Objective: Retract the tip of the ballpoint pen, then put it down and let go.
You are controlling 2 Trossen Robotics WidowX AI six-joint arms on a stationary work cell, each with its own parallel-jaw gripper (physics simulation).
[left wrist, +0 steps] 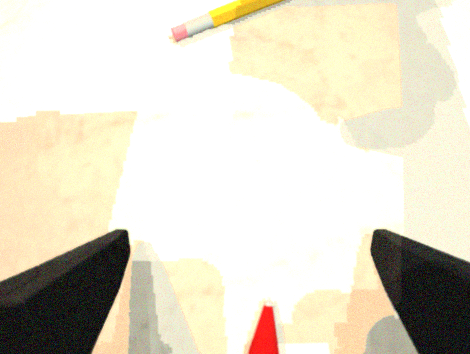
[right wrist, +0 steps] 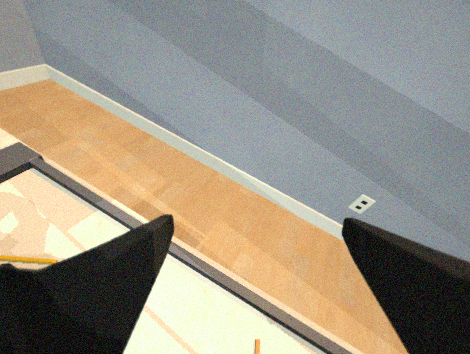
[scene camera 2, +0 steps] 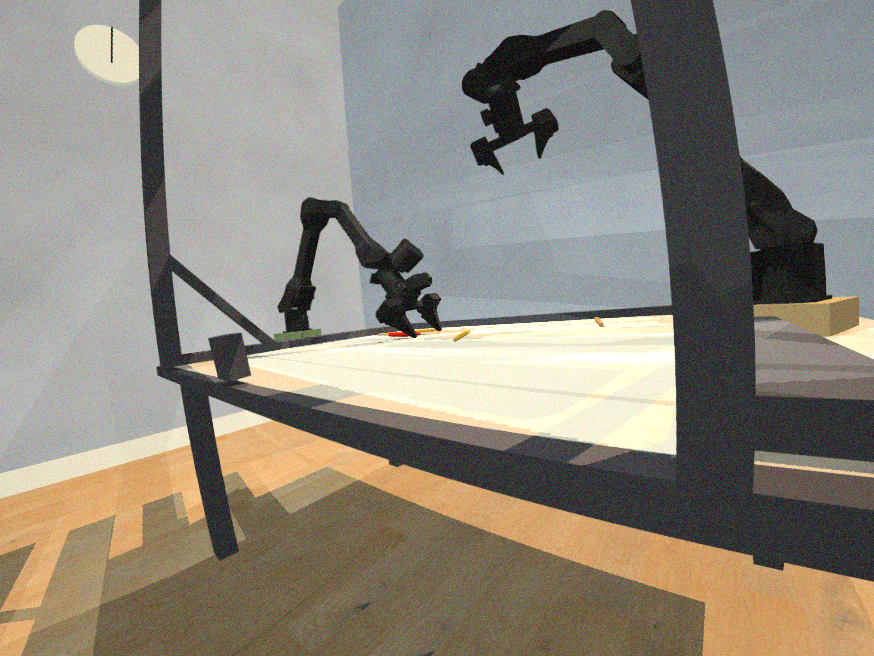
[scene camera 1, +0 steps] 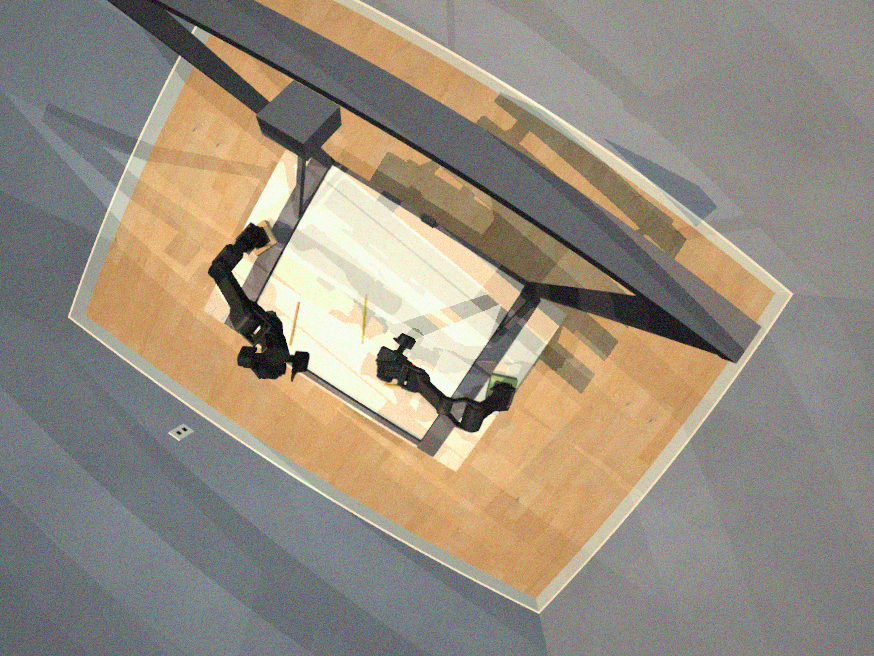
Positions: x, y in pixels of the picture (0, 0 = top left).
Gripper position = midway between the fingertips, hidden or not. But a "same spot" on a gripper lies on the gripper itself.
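I see my right gripper in scene camera 1 (276, 379). Scene camera 2 shows my right gripper too, and so does the right wrist view; on my right gripper (right wrist: 100, 293) and (scene camera 2: 494, 154) are the same spot. In the left wrist view my right gripper is out of frame.
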